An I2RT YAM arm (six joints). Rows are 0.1 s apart.
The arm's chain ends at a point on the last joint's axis. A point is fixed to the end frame.
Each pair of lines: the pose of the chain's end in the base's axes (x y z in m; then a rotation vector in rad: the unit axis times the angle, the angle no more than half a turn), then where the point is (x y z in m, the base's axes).
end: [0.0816 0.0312 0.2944 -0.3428 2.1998 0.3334]
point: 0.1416 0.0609 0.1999
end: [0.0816 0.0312 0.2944 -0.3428 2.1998 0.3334]
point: 0.1416 0.0609 0.1999
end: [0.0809 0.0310 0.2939 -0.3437 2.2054 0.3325]
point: 0.1404 0.0606 0.1990
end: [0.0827 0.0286 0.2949 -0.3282 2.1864 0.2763]
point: 0.1458 0.0534 0.2010
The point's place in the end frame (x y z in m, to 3 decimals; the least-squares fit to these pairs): 0.036 -0.005 0.110
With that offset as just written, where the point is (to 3 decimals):
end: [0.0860 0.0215 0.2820 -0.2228 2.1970 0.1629]
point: 0.152 0.035 0.188
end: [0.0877 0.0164 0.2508 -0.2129 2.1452 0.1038]
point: 0.159 0.025 0.160
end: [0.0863 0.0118 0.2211 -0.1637 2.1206 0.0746]
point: 0.161 0.017 0.133
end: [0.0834 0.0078 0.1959 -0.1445 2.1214 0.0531]
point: 0.158 0.010 0.107
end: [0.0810 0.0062 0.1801 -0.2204 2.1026 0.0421]
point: 0.157 0.009 0.093
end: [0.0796 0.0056 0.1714 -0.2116 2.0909 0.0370]
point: 0.157 0.008 0.085
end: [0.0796 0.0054 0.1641 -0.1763 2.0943 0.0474]
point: 0.157 0.008 0.078
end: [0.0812 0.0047 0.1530 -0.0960 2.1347 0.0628]
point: 0.155 0.007 0.064
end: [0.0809 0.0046 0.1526 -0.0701 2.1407 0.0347]
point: 0.154 0.004 0.063
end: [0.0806 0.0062 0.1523 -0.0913 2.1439 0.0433]
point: 0.154 0.007 0.062
